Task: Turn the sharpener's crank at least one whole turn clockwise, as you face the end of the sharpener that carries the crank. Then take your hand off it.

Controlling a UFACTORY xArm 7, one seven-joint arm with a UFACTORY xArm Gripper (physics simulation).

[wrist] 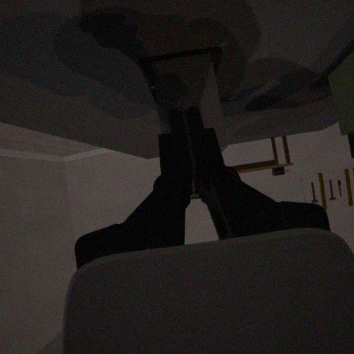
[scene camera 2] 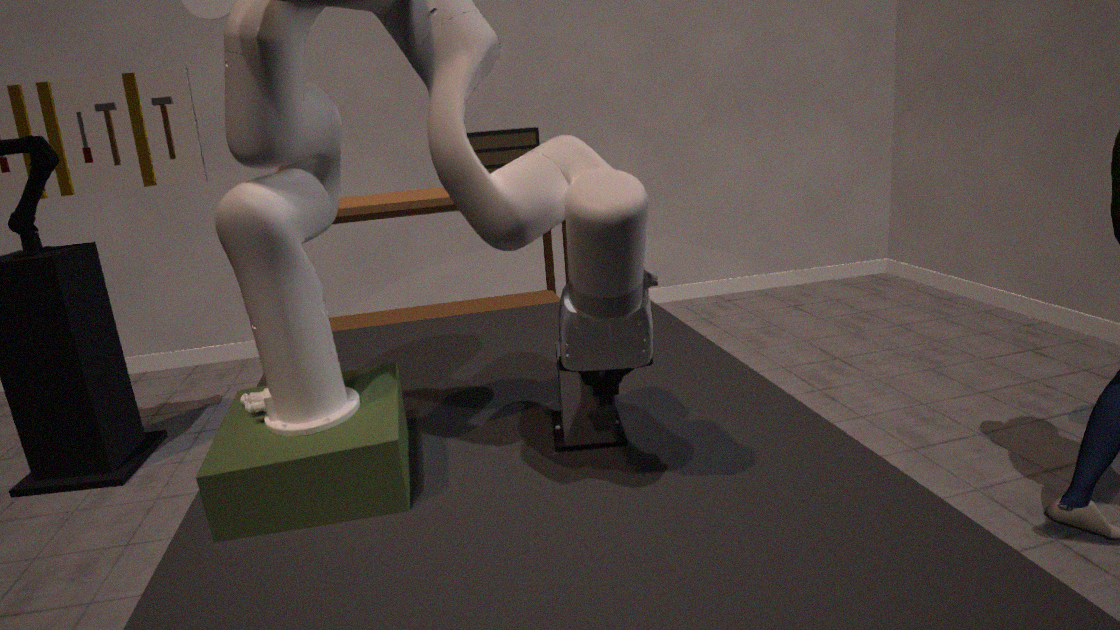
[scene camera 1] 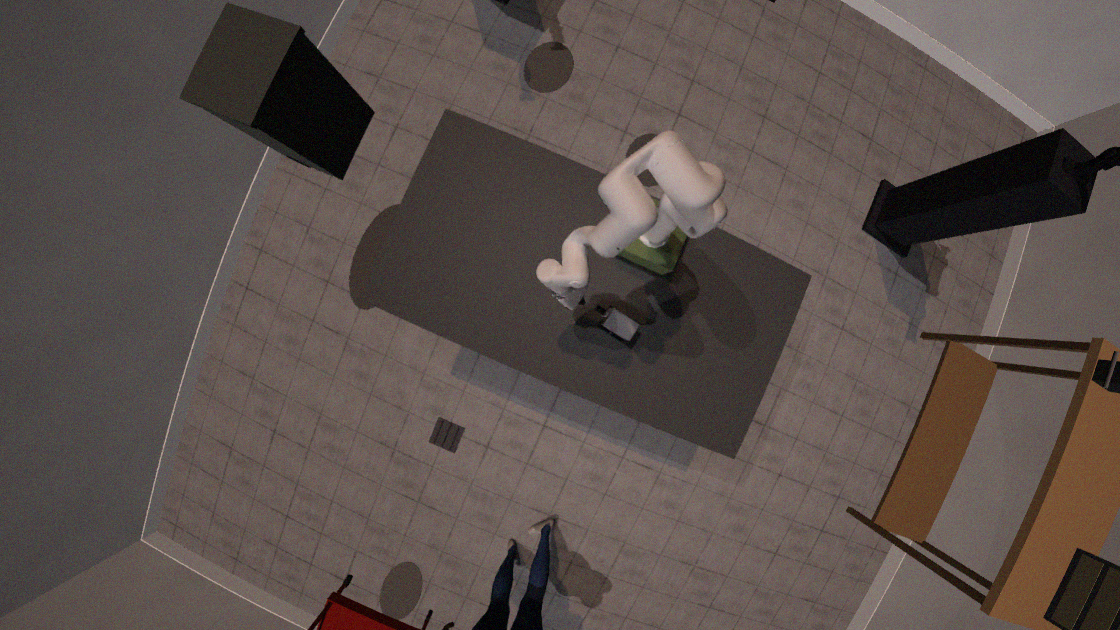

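Where they show: gripper, fingertip midpoint: [scene camera 2: 605,396] [scene camera 1: 581,302]; arm's base at its link origin: [scene camera 2: 313,412] [scene camera 1: 653,232].
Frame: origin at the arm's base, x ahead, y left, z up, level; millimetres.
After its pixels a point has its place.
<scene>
The sharpener [scene camera 1: 621,323] {z 24, x 376, y 46 mm} [scene camera 2: 574,409] {z -40, x 353, y -5 mm} [wrist: 212,102] is a light grey upright box on a dark base plate, standing on the dark grey table [scene camera 1: 485,195] {z -104, x 157, y -683 mm} [scene camera 2: 548,548] {z -104, x 281, y -226 mm}. My gripper [scene camera 2: 604,395] {z 25, x 375, y -123 mm} [wrist: 183,126] is shut and empty, its black fingers together. In scene camera 2 the fingers point down in front of the sharpener's crank end and overlap its upper right part. In the wrist view the fingertips overlap the near end of the sharpener. The crank cannot be made out behind the dark fingers, and whether they touch it cannot be told.
The green block [scene camera 1: 653,258] {z 7, x 95, y 44 mm} [scene camera 2: 305,497] {z -62, x 1, y -115 mm} [wrist: 345,92] under my arm's base stands on the table beside the sharpener. Off the table are a black pedestal [scene camera 1: 986,191] [scene camera 2: 62,368], a wooden bench [scene camera 1: 1073,470] [scene camera 2: 391,205] and a person's legs [scene camera 1: 538,560] [scene camera 2: 1100,438].
</scene>
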